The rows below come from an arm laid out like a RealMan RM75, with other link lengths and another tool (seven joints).
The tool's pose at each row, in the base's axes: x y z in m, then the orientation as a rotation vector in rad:
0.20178 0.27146 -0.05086 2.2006 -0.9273 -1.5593
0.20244 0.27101 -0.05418 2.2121 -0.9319 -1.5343
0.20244 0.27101 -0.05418 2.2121 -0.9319 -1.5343
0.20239 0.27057 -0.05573 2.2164 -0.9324 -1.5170
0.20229 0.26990 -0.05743 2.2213 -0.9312 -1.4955
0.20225 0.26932 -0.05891 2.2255 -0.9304 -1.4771
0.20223 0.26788 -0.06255 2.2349 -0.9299 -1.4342
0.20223 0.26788 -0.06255 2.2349 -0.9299 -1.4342
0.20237 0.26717 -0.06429 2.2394 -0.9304 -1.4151
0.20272 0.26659 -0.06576 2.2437 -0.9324 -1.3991
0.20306 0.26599 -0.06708 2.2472 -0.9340 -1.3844
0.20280 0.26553 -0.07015 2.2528 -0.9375 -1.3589
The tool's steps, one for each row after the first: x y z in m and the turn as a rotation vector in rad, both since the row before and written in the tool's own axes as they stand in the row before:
0.00286 -0.00177 0.00057 0.0063 0.0180 0.0039
0.00000 0.00000 0.00000 0.0000 0.0000 0.0000
0.00140 -0.00054 0.00060 0.0005 0.0125 0.0038
0.00164 -0.00044 0.00069 -0.0006 0.0158 0.0043
0.00142 -0.00041 0.00058 -0.0003 0.0135 0.0037
0.00350 -0.00103 0.00141 0.0002 0.0312 0.0092
0.00000 0.00000 0.00000 0.0000 0.0000 0.0000
0.00171 -0.00054 0.00059 0.0009 0.0138 0.0041
0.00149 -0.00056 0.00031 0.0021 0.0113 0.0037
0.00139 -0.00046 0.00027 0.0016 0.0103 0.0036
0.00226 -0.00138 0.00164 0.0030 0.0177 0.0067

